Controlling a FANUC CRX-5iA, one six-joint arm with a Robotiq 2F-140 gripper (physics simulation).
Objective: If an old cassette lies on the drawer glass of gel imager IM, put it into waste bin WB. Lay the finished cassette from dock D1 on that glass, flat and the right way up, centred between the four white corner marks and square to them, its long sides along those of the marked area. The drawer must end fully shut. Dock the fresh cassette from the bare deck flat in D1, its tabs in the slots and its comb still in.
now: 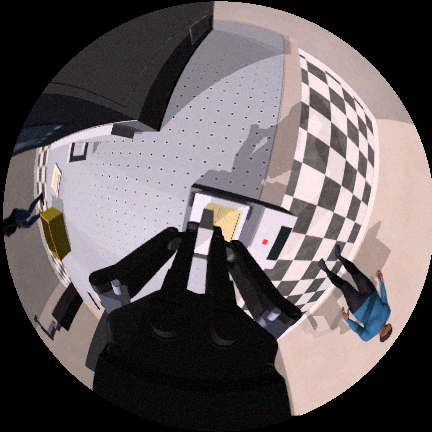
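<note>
My gripper [205, 218] is shut, with pale grey fingertip surfaces meeting and no separate object visible between them. Its tips appear over a yellow cassette [232, 222] in a white unit [280, 221] with a red button and a dark display; they partly cover the cassette. How high they are above it is hard to tell. Another small yellow-and-white cassette [56, 181] lies at the far left of the deck. A dark-framed square [72, 152] is behind it. A large dark cabinet [115, 55] fills the upper left. Labels and the imager's glass cannot be made out.
An olive-yellow box [59, 240] stands at the left edge of the perforated deck [225, 110]. A checkered floor strip [330, 150] runs along the right. A person in blue [372, 306] is at the lower right, and another person [22, 220] is at the far left.
</note>
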